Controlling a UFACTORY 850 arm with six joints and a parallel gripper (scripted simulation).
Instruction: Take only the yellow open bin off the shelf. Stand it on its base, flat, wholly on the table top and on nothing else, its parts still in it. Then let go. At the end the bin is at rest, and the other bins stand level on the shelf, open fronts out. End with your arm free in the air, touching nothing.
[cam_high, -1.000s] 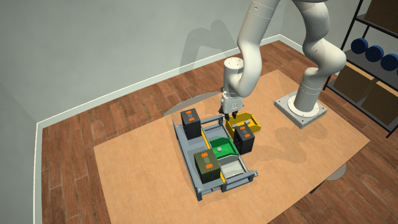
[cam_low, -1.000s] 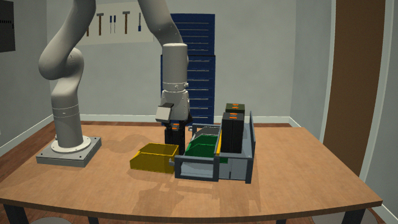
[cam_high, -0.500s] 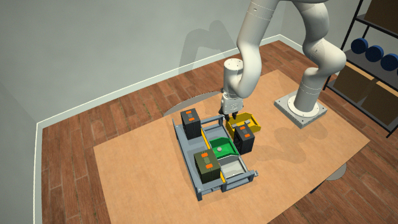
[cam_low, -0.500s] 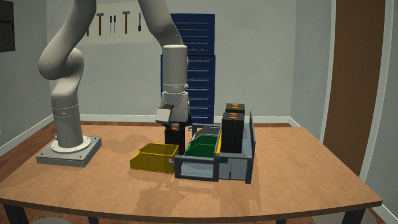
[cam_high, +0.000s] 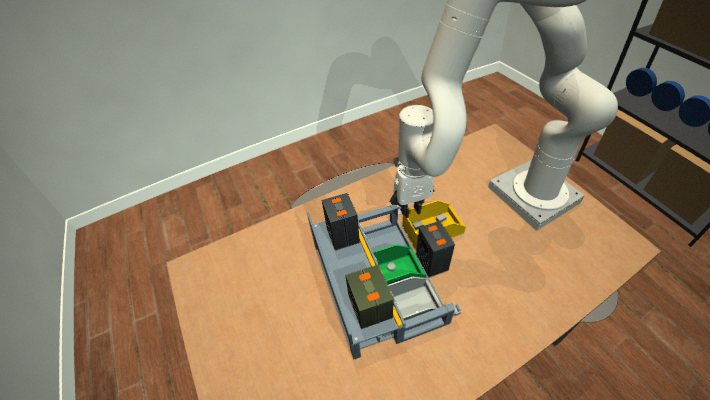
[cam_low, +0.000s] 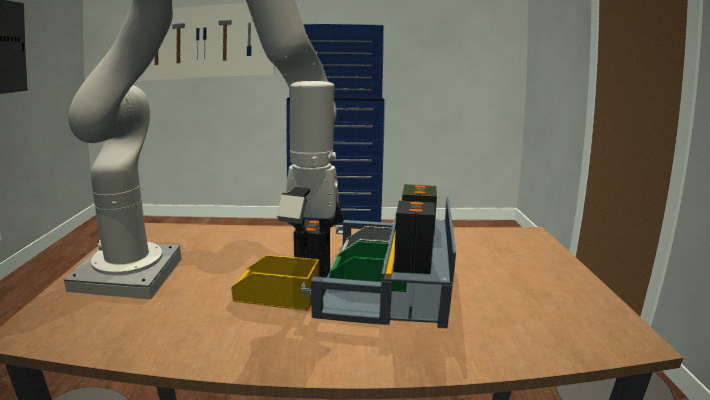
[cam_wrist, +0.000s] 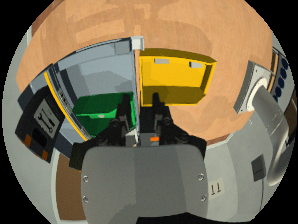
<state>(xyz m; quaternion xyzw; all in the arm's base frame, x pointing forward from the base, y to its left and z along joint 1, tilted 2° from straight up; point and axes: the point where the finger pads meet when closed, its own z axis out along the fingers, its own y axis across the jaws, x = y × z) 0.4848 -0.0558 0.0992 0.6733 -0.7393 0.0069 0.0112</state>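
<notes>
Right now my hand is 8 cm past the yellow bin, 1 cm to the right of it and 10 cm above it. From my hand the other things lie so: grey bin: 13 cm ahead, 21 cm to the left, 10 cm below; olive box: 23 cm ahead, 20 cm to the left, 1 cm above; green bin: 12 cm ahead, 10 cm to the left, 10 cm below.
</notes>
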